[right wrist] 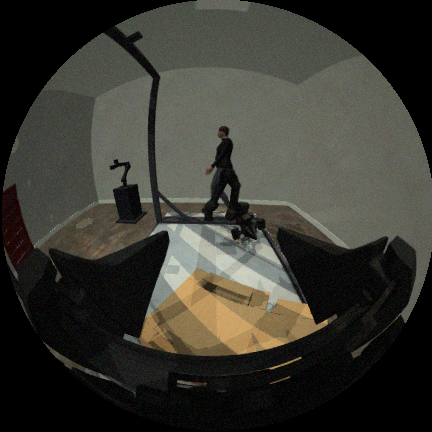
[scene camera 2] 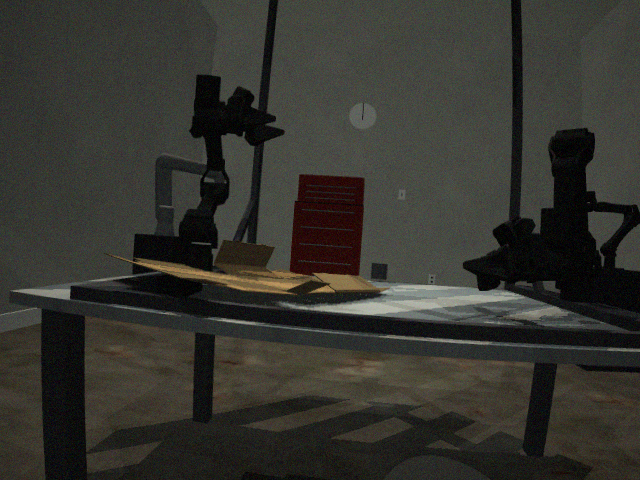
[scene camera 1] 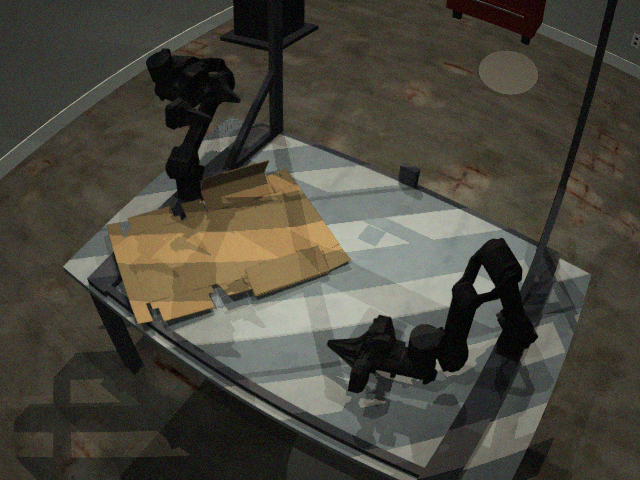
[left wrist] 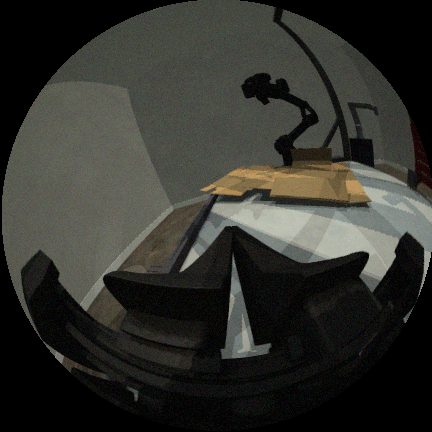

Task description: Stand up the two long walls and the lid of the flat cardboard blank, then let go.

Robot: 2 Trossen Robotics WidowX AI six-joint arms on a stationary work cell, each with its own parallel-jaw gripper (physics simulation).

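Seen in the pictures: left gripper, fingertip midpoint: (right wrist: 256, 238) (scene camera 2: 463, 265) (scene camera 1: 327, 342) (left wrist: 230, 231); right gripper, fingertip midpoint: (right wrist: 224, 234) (scene camera 2: 280, 126) (scene camera 1: 225, 110) (left wrist: 269, 79); left arm's base, origin of the base link: (right wrist: 208, 218) (scene camera 2: 576, 300) (scene camera 1: 510, 346); right arm's base, origin of the base link: (scene camera 1: 189, 193) (left wrist: 289, 164).
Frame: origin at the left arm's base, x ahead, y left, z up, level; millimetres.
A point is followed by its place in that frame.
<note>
The cardboard blank (scene camera 1: 227, 242) @[z -1, x 713, y 81 mm] (scene camera 2: 242, 283) @[z 15, x 716, y 247 mm] (left wrist: 315, 185) @[z 17, x 533, y 67 mm] (right wrist: 220, 325) @[z -4, x 685, y 53 mm] lies mostly flat at the left of the table in scene camera 1. A flap (scene camera 1: 235, 183) @[z 15, x 817, y -83 mm] (scene camera 2: 244, 255) @[z 46, x 816, y -74 mm] (left wrist: 311, 155) @[z 42, x 814, y -80 mm] at its far side, beside the right arm's base, stands tilted up. The near long flap (scene camera 1: 286, 271) @[z 15, x 538, y 88 mm] lies low, slightly raised. My left gripper (scene camera 1: 330, 343) @[z 74, x 342, y 235 mm] (scene camera 2: 465, 265) @[z 74, x 342, y 235 mm] (left wrist: 230, 231) @[z 74, x 342, y 235 mm] is shut and empty, low over the table, apart from the blank and to its right. My right gripper (scene camera 2: 279, 125) @[z 355, x 722, y 36 mm] is open and empty, high above the blank's far left side.
Dark posts (scene camera 1: 276, 77) @[z 196, x 875, y -350 mm] (scene camera 1: 578, 129) @[z 396, x 32, y -340 mm] rise from the table (scene camera 1: 361, 320) @[z -19, x 342, y 92 mm] edges. A small dark block (scene camera 1: 409, 176) @[z 16, x 452, y -357 mm] sits at its far edge. A red tool chest (scene camera 2: 328, 227) stands beyond. A person (right wrist: 225, 160) shows behind the left arm in the right wrist view.
</note>
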